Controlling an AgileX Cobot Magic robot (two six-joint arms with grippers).
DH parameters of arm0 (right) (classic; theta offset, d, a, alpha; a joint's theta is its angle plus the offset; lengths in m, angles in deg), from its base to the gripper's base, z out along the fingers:
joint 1: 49.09 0.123 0 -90
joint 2: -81.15 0 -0.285 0
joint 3: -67.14 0 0.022 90
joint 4: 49.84 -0.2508 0 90
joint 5: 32.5 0 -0.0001 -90
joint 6: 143.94 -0.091 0 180
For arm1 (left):
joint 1: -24.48 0.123 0 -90
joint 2: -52.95 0 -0.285 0
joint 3: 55.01 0 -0.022 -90
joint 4: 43.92 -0.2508 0 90
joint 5: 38.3 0 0.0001 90
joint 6: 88.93 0.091 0 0
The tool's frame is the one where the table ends.
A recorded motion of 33 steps. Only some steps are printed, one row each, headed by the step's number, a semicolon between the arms.
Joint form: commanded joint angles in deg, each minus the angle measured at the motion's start. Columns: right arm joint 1, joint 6, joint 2, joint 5, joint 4, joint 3; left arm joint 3, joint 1, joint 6, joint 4, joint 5, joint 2.
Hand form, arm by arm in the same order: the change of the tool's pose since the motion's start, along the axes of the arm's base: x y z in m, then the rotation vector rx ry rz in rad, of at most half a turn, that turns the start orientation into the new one. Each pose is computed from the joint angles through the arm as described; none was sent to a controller.
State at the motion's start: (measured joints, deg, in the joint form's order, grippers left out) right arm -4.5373 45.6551 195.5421 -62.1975 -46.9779 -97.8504; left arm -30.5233 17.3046 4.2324 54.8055 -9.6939 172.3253
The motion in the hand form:
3: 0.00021 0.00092 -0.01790 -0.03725 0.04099 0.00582; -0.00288 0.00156 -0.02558 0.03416 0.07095 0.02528
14: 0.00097 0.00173 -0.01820 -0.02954 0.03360 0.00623; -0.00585 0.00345 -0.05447 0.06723 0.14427 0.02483
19: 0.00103 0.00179 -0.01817 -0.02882 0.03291 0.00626; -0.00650 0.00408 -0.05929 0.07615 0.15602 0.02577
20: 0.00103 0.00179 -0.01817 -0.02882 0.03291 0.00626; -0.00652 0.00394 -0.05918 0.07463 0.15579 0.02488
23: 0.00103 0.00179 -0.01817 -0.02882 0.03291 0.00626; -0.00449 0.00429 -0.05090 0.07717 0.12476 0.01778
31: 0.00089 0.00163 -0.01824 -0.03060 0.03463 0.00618; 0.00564 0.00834 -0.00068 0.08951 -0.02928 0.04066
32: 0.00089 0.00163 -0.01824 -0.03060 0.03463 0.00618; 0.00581 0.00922 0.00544 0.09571 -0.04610 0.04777
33: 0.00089 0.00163 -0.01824 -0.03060 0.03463 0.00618; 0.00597 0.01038 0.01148 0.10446 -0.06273 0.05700
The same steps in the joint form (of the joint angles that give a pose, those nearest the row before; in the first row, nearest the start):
3: 0.02 0.67 2.85 -0.34 -0.47 -0.04; 0.70 -0.31 0.63 1.22 -2.14 3.53
14: 0.03 0.67 2.96 0.38 -0.47 -0.04; 0.70 -0.31 1.35 1.23 -3.20 8.08
19: 0.02 0.67 2.96 0.44 -0.47 -0.04; 0.70 -0.31 1.52 1.22 -3.58 8.82
20: 0.02 0.67 2.96 0.44 -0.47 -0.04; 0.70 -0.31 1.52 1.22 -3.48 8.82
23: 0.02 0.67 2.96 0.44 -0.47 -0.04; 0.57 -0.21 2.28 1.23 -3.48 7.53
31: 0.02 0.67 2.96 0.29 -0.48 -0.04; -0.58 0.20 2.95 1.23 -5.39 -0.06
32: 0.02 0.67 2.96 0.29 -0.48 -0.04; -0.57 0.20 2.95 1.23 -6.01 -1.09
33: 0.02 0.67 2.96 0.29 -0.48 -0.04; -0.57 0.20 2.95 1.23 -6.82 -2.13

